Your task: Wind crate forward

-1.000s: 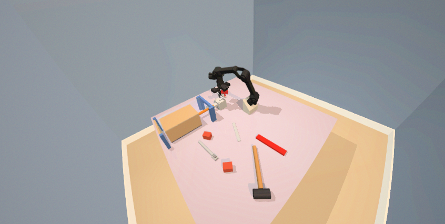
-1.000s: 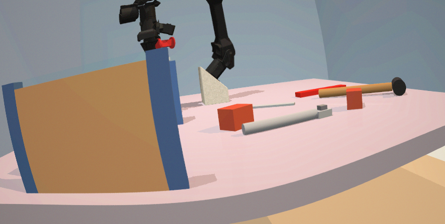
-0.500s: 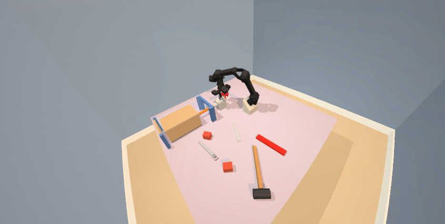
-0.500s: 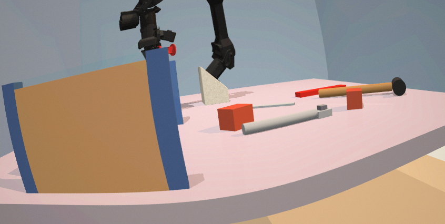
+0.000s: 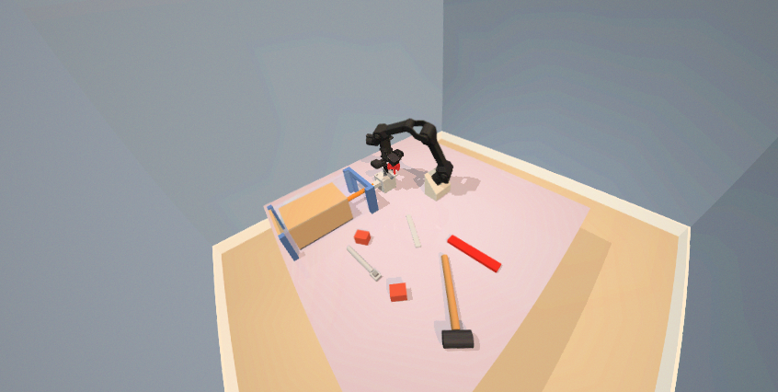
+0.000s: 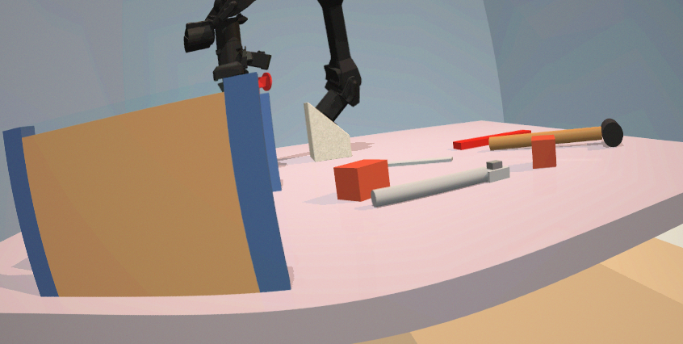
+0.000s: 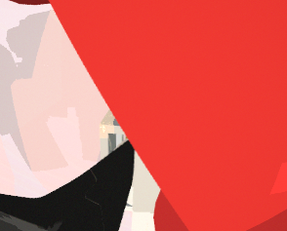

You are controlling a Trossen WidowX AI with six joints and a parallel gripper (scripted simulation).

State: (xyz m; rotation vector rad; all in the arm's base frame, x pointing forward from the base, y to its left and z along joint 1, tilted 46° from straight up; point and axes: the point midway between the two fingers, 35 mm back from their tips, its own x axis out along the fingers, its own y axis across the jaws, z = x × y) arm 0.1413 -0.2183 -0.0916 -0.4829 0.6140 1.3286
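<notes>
My gripper tip is now 10 mm short of the red knob, 50 mm to the right of it and 40 mm below it. From my gripper tip the other things lie so: pale crank arm: 10 mm to the left, 10 mm above; then pale winch: 20 mm behind, 60 mm to the right, 110 mm below; then blue frame: 150 mm ahead, 80 mm to the right, 30 mm below.
</notes>
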